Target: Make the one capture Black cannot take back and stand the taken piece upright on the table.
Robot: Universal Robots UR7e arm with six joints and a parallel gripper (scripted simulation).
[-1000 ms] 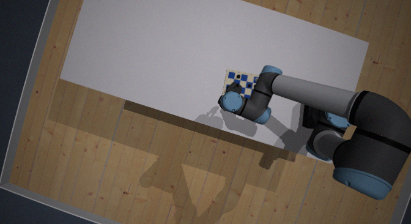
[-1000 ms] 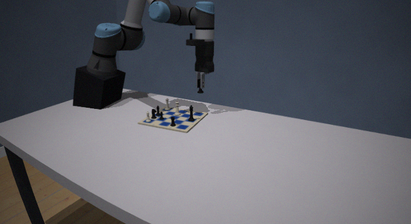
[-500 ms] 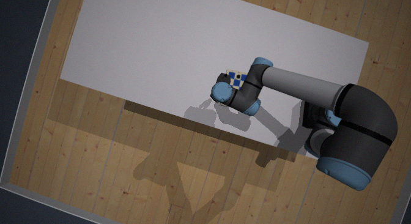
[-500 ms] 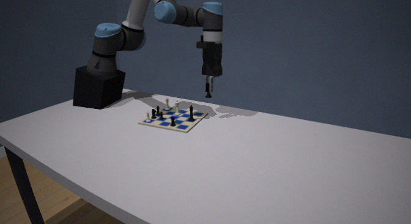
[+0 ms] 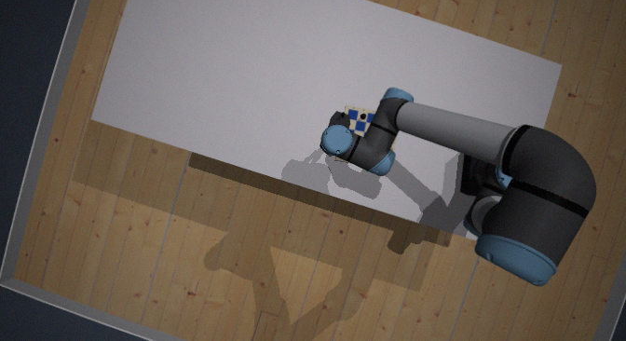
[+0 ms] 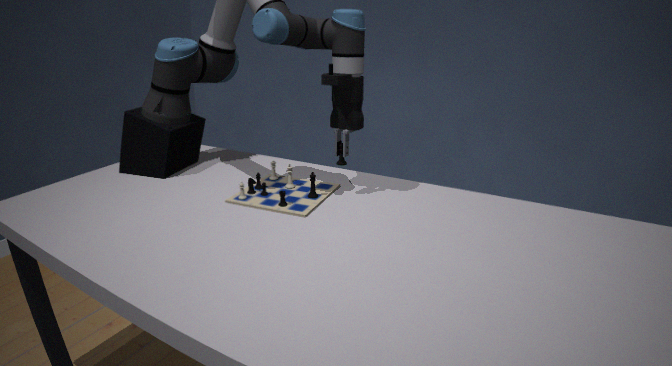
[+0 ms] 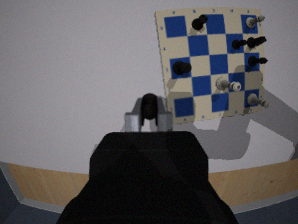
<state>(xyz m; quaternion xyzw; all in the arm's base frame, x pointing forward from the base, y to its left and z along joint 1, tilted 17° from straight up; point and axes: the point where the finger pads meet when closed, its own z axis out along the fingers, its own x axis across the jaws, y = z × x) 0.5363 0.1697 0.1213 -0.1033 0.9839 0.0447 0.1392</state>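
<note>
Right now my hand is 4 cm past the tall black piece, 6 cm to the left of it and 9 cm above it. Round my hand: white piece (22 cm behind, 4 cm to the right, 9 cm below); then blue-and-cream chessboard (12 cm behind, 8 cm to the right, 12 cm below); then black chess piece (1 cm below).
</note>
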